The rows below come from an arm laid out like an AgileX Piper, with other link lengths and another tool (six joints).
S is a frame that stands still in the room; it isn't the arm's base.
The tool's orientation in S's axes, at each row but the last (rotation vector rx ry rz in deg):
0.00 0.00 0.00
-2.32 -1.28 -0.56
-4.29 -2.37 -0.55
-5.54 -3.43 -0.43
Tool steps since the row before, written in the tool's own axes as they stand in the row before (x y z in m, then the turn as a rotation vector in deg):
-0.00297 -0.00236 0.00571 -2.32 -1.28 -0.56
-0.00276 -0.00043 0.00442 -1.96 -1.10 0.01
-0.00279 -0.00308 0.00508 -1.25 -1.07 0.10
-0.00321 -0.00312 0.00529 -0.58 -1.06 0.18
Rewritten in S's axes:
-0.00297 -0.00236 0.00571 -2.32 -1.28 -0.56
-0.00286 -0.00022 0.00437 -1.97 -1.08 0.01
-0.00303 -0.00267 0.00517 -1.26 -1.05 0.13
-0.00355 -0.00258 0.00536 -0.60 -1.03 0.25

